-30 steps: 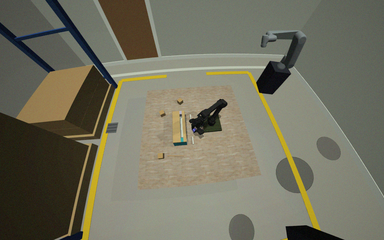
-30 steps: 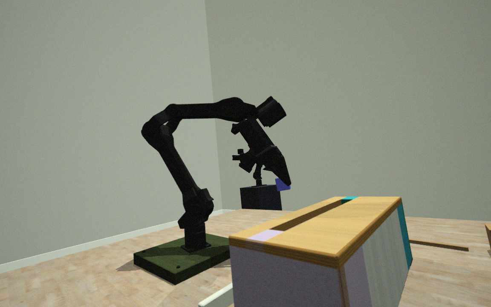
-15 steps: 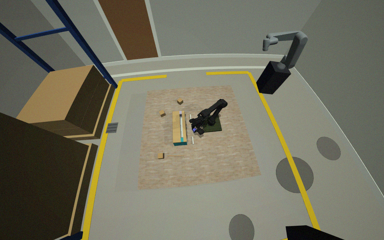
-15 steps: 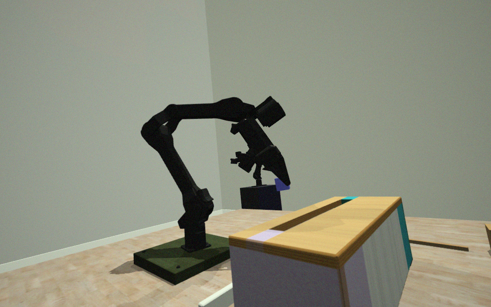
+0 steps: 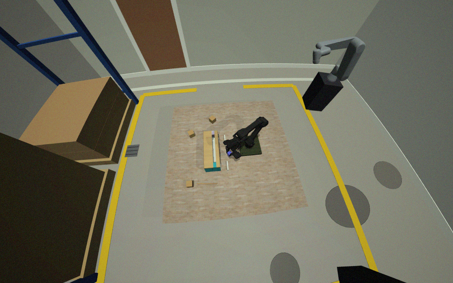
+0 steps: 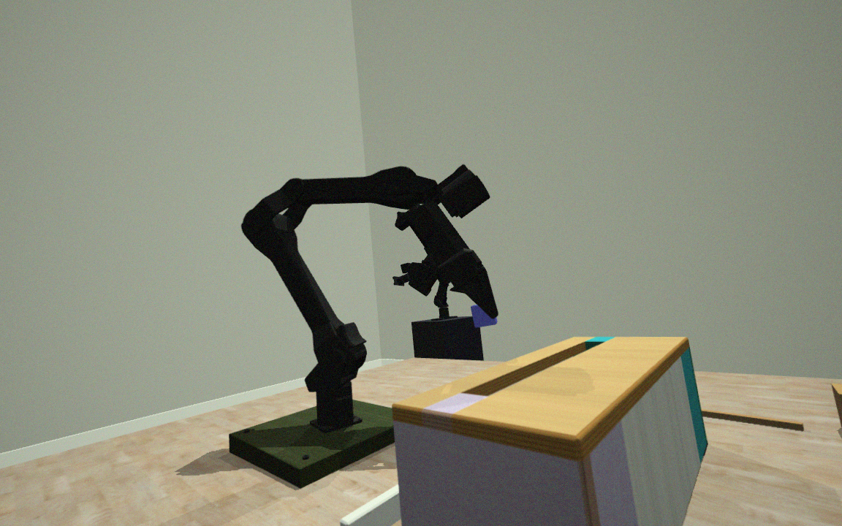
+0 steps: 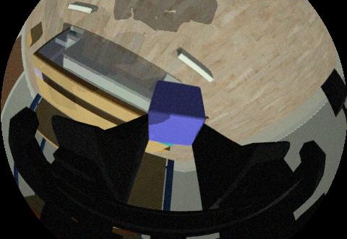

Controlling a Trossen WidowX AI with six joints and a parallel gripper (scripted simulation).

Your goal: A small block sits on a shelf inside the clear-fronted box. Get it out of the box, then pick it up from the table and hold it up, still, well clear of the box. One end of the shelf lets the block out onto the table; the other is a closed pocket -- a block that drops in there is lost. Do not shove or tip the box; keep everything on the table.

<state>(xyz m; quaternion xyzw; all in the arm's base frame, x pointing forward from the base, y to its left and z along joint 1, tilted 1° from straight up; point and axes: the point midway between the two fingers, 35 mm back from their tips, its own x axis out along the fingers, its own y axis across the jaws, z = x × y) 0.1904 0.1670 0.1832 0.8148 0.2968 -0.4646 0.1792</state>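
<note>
Right now the blue block is 10 mm to the right of my gripper tip and 10 mm behind it. From my gripper tip the other things lie so: clear-fronted box 130 mm ahead, 110 mm below, 80 mm to the right; thin wooden stick 240 mm to the left, 170 mm below, 170 mm ahead.
</note>
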